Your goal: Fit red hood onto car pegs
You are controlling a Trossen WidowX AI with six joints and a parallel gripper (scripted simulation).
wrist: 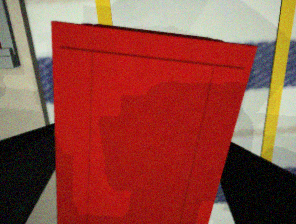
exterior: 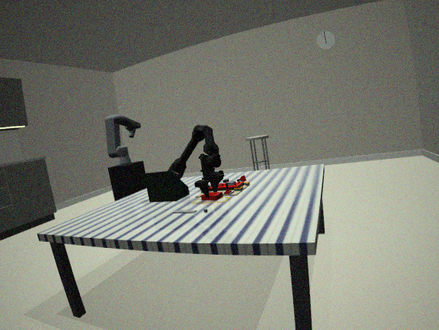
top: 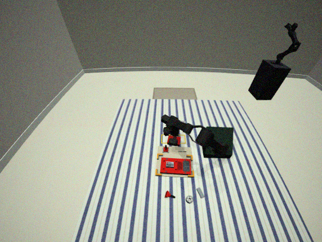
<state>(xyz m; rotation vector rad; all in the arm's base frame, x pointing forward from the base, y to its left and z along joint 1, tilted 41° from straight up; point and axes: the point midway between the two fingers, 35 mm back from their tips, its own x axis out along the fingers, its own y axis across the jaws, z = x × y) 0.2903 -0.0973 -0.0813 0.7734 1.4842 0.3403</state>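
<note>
Now: the grey engine block 21 cm to the left of my gripper tip, 5 cm ahead of it and 1 cm above it. From my gripper tip the other things lie so: grey bar: 21 cm to the right, 7 cm behind, 1 cm below; then red hood: right at my gripper tip.
</note>
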